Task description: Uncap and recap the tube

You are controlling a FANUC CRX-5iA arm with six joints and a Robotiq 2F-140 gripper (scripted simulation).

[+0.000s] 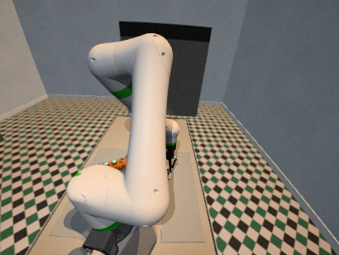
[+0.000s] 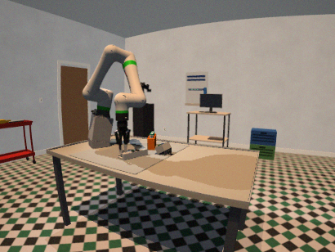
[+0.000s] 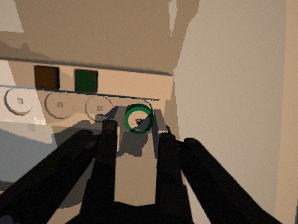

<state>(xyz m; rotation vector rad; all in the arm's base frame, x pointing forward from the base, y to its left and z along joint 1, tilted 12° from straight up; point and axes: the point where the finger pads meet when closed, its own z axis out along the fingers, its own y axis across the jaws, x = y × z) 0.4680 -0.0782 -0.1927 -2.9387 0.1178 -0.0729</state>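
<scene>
My gripper is now 100 mm short of the blue key CYCLE and 310 mm to the right of it. The rest, counted from my hand: green key READY (110 mm ahead, 270 mm to the left); then key box (130 mm ahead, 290 mm to the left, 10 mm below).
</scene>
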